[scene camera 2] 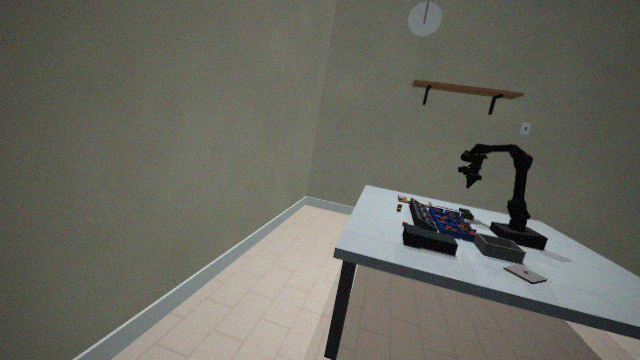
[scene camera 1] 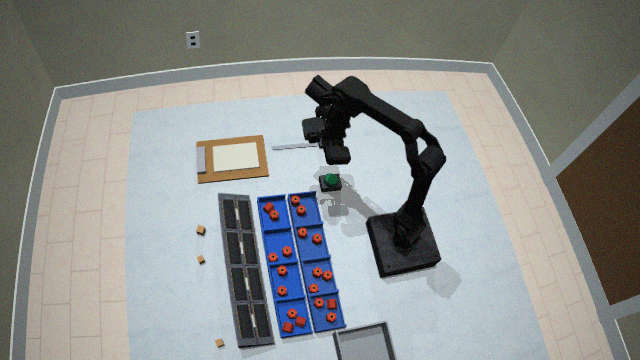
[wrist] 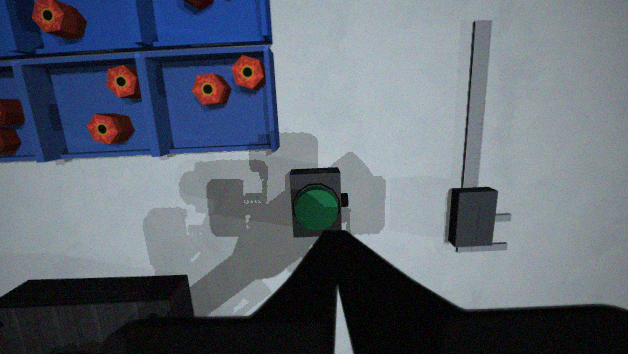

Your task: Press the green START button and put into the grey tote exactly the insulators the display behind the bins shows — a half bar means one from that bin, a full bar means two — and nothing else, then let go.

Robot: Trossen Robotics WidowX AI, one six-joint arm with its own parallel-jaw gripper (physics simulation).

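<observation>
My gripper (scene camera 2: 468, 186) (wrist: 334, 241) is shut and empty, raised above the table; its tips overlap the near edge of the START button's housing in the wrist view. The green START button (scene camera 1: 331, 179) (wrist: 316, 207) sits on a dark box. The blue bins (scene camera 1: 307, 220) (wrist: 210, 130) stand in two rows of compartments holding red-orange insulators (scene camera 1: 301, 210) (wrist: 212, 90), some upright, some on their sides. The dark display (scene camera 1: 235, 247) (scene camera 2: 420, 215) lies behind them; pale marks show between its panels, but I cannot read the bars. The grey tote (scene camera 1: 364, 342) (scene camera 2: 500, 252) shows no insulator in its visible part.
A clipboard (scene camera 1: 236, 156) and a caliper (scene camera 1: 295, 146) (wrist: 477, 100) lie beyond the bins. Small wooden cubes (scene camera 1: 200, 229) lie behind the display. A black box (scene camera 2: 430, 241) and a flat plate (scene camera 2: 525, 274) are near the tote. The arm's base (scene camera 1: 404, 242) stands right of the bins.
</observation>
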